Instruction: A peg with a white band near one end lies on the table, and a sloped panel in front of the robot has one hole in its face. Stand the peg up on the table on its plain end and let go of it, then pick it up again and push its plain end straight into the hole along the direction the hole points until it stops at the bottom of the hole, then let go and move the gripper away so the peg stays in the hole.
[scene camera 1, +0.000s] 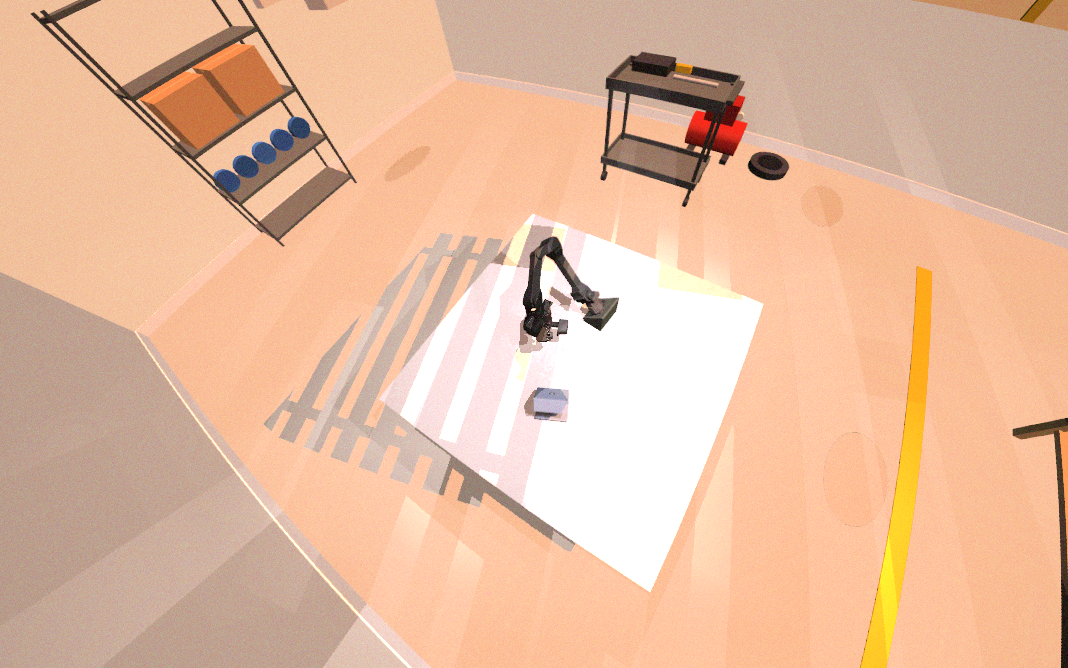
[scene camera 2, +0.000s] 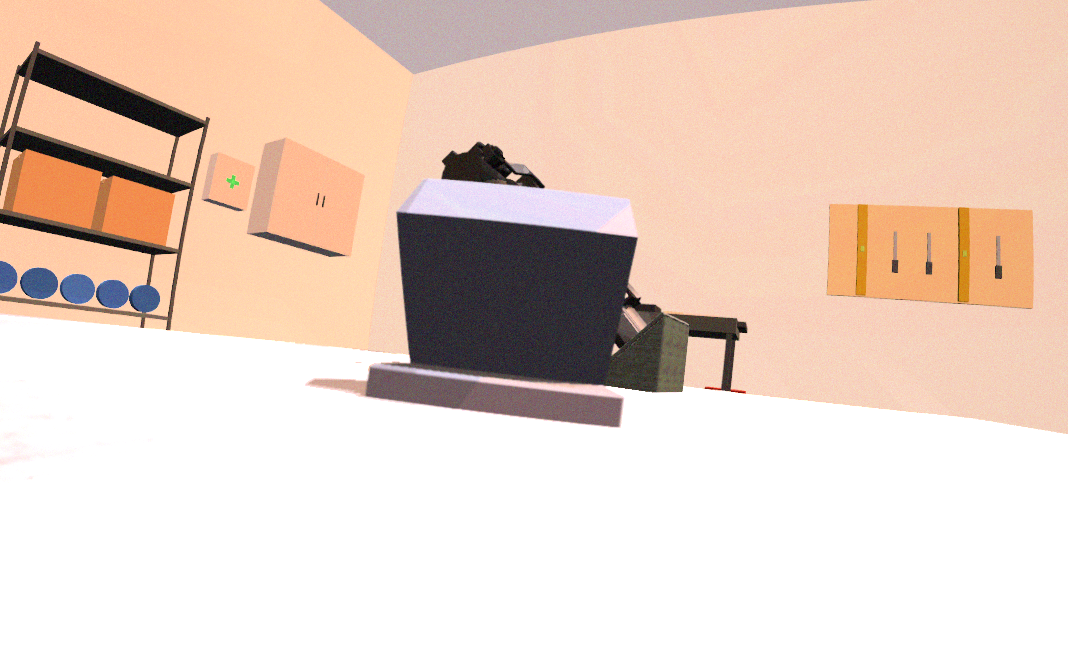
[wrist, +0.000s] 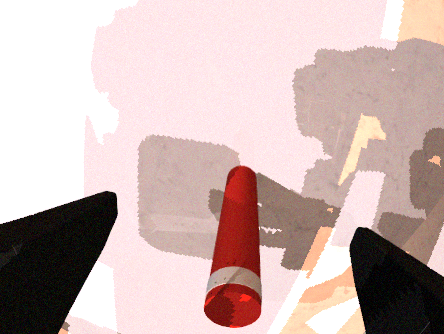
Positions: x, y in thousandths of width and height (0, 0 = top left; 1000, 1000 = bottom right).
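Scene camera 1 misses the red peg, hidden by my gripper. Scene camera 2 does not show the red peg, hidden by a grey sloped panel. Red peg visible in the wrist view (528, 870).
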